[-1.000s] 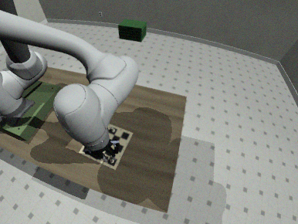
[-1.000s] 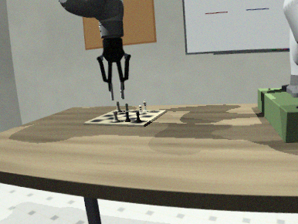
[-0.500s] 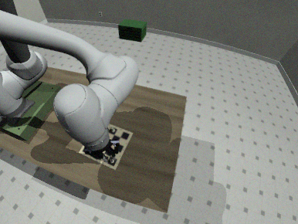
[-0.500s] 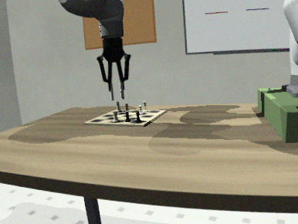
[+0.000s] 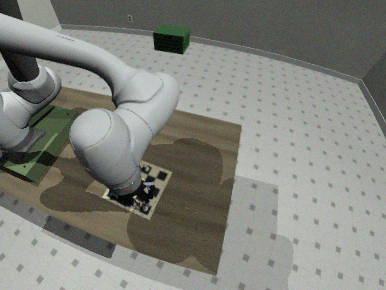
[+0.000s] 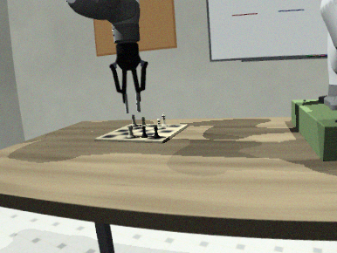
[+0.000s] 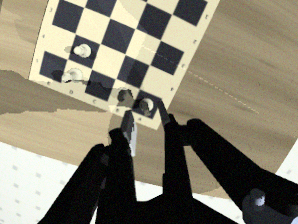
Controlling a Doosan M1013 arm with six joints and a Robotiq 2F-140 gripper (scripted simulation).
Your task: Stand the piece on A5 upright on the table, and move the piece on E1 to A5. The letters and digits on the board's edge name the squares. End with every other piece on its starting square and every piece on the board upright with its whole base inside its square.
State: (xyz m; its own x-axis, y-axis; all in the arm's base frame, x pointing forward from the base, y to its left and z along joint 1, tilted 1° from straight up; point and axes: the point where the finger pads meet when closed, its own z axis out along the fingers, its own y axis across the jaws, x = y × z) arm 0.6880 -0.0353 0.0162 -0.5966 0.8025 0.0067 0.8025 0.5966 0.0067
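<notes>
The small chessboard is 70 mm behind my hand, 80 mm to the left of it and 80 mm below it.
</notes>
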